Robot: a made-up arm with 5 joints. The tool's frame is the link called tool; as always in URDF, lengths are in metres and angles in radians.
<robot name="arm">
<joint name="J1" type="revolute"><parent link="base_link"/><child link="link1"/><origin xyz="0 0 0.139" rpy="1.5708 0 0"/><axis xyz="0 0 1"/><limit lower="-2.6" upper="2.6"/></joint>
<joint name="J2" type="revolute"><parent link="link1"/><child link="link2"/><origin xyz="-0.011 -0.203 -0.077" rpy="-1.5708 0 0"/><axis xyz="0 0 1"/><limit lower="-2.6" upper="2.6"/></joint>
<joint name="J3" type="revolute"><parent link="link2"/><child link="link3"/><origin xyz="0.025 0.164 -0.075" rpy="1.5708 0 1.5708"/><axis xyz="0 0 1"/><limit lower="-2.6" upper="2.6"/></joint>
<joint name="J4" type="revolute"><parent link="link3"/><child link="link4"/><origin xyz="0.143 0.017 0.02" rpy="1.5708 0 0"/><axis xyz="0 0 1"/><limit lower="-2.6" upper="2.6"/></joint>
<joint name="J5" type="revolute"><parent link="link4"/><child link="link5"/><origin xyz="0.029 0.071 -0.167" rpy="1.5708 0 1.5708"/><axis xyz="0 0 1"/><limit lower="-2.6" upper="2.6"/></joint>
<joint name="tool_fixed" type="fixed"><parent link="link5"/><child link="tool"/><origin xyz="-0.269 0.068 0.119" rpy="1.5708 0 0"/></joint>
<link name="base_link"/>
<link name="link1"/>
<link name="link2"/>
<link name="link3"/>
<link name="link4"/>
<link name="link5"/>
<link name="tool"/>
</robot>
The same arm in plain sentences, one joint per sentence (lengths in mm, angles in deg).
The arm has five revolute joints in a row. What follows holds with every joint at zero, and every direction is one of the base frame's. Joint 1 sits 139 mm along +z from the base frame's origin and turns about -y, from -148.97 to 148.97 deg. Joint 2 sits 11 mm along -x and 77 mm along +y and 203 mm along -z from joint 1 and turns about +z, from -148.97 to 148.97 deg. Joint 3 sits 25 mm along +x and 164 mm along +y and 75 mm along -z from joint 2 and turns about +x, from -148.97 to 148.97 deg. Joint 4 sits 20 mm along +x and 143 mm along +y and 17 mm along +z from joint 3 and turns about -z, from -148.97 to 148.97 deg. Joint 5 sits 71 mm along +x and 29 mm along +y and 167 mm along +z from joint 4 and turns about +y, from -148.97 to 148.97 deg. The tool frame, which is the frame that the pose is given for, sits 269 mm along -x and 119 mm along +y and 68 mm along -z from joint 5; its axes are the base frame's turned by roll 0, pitch 0 and yaw 0 deg (as in URDF: about the fixed x, then y, then z).
